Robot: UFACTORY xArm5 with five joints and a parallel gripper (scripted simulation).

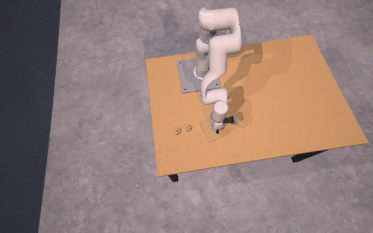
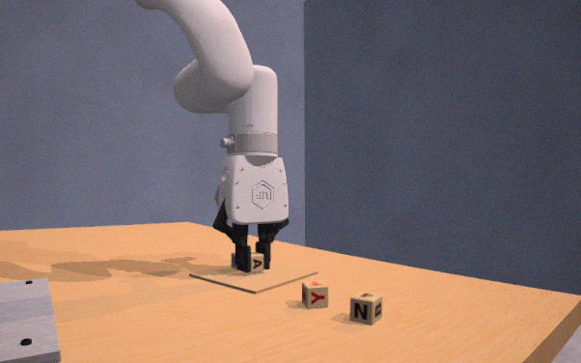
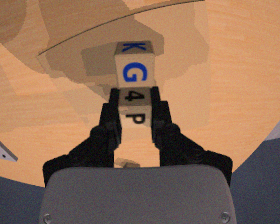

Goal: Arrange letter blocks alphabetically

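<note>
Right now my hand is 3 cm above the thin tan mat. Also, from my hand: blue-lettered block 1 cm ahead, 4 cm to the left, 1 cm below; black-lettered block 4 cm behind, 23 cm to the right, 2 cm below; red-lettered block 4 cm behind, 16 cm to the right, 2 cm below.
</note>
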